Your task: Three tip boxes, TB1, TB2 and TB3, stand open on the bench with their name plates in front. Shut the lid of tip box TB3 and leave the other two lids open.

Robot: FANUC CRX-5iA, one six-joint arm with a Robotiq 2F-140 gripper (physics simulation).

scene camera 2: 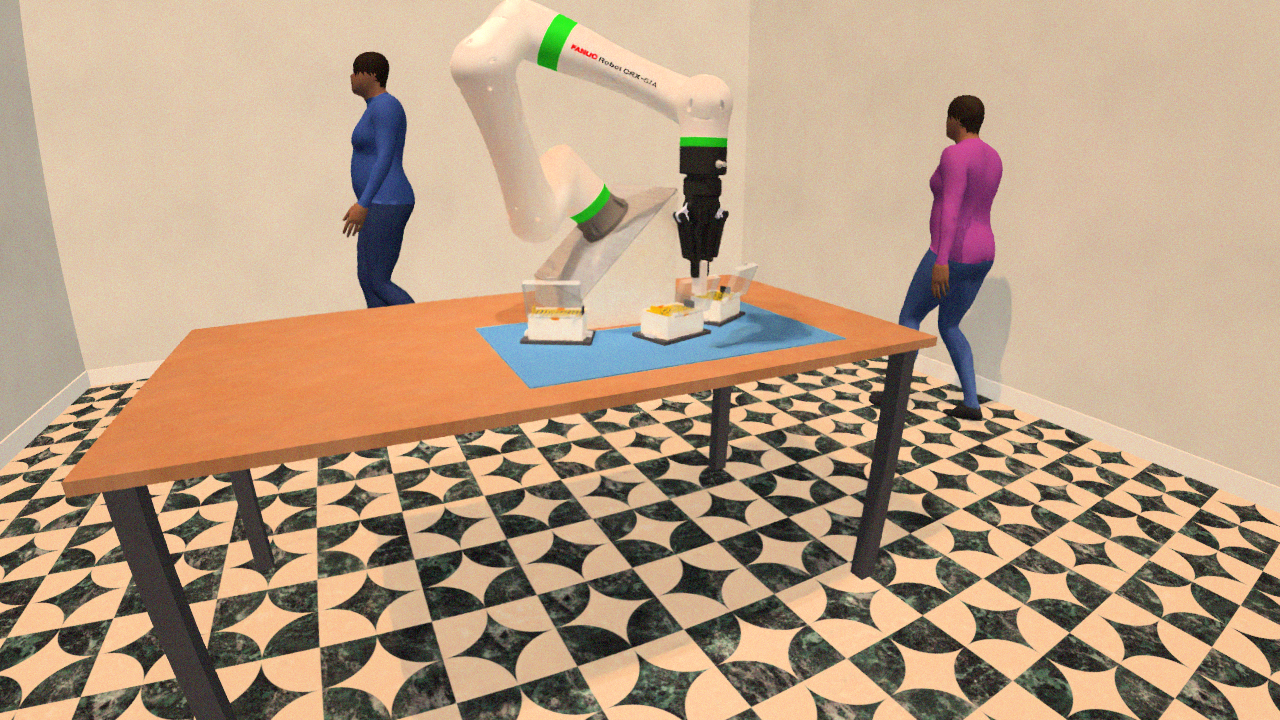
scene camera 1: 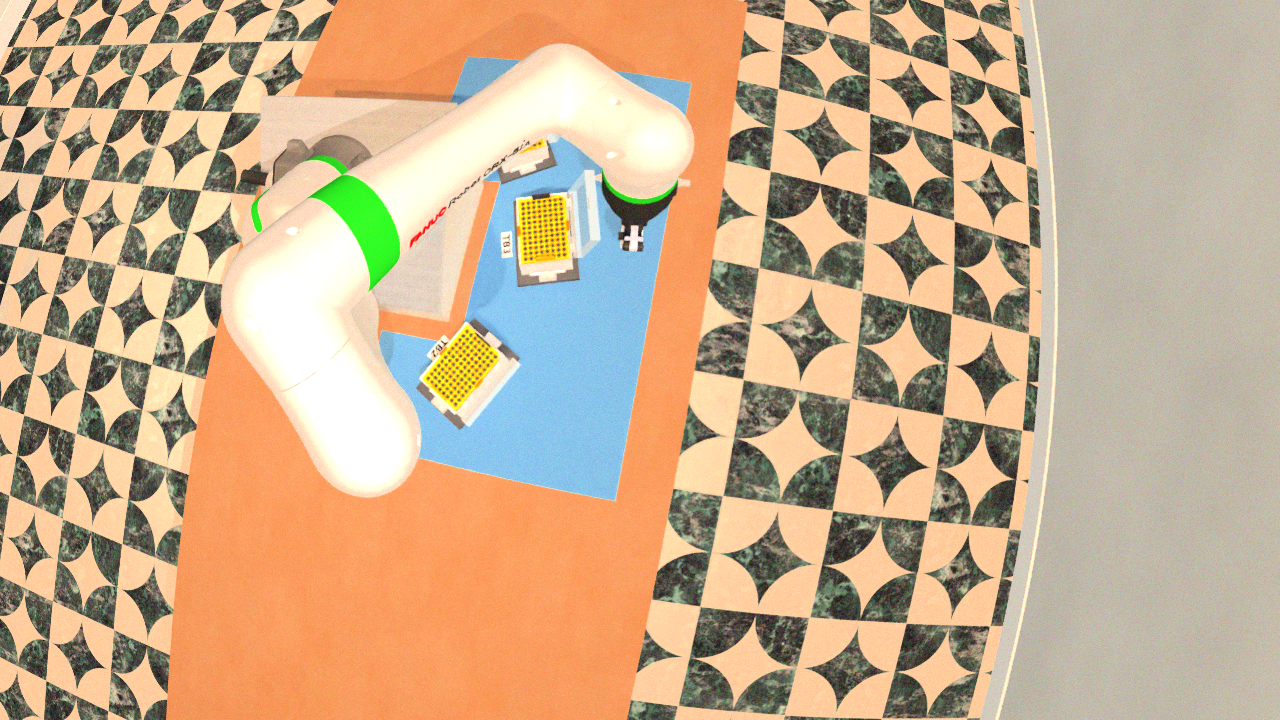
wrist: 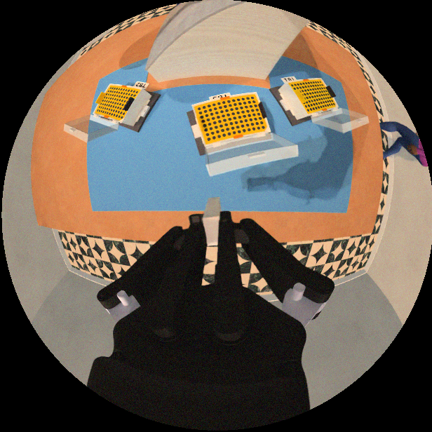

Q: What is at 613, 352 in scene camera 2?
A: A blue mat.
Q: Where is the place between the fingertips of my gripper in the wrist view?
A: At 214, 207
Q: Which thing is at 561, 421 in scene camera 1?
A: A blue mat.
